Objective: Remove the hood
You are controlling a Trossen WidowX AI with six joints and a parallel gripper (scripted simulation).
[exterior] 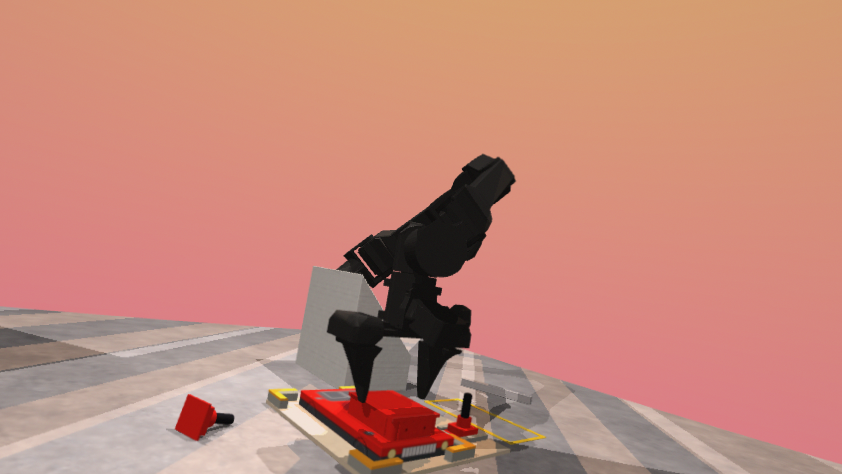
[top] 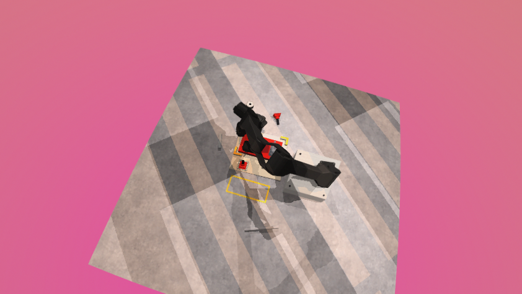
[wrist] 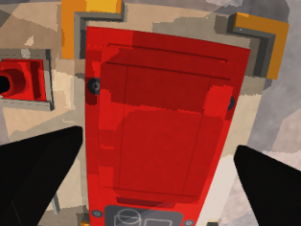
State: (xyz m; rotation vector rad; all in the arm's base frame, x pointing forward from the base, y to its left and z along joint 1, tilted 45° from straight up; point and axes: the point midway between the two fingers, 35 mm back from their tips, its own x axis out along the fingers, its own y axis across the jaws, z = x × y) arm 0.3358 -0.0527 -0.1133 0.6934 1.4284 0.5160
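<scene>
The red hood is 1 cm below my gripper tip. The rest, counted from my gripper tip: grey bar (39 cm to the left, 11 cm behind, 5 cm below); then grey wheel (24 cm to the right, 6 cm ahead, 4 cm below).
</scene>
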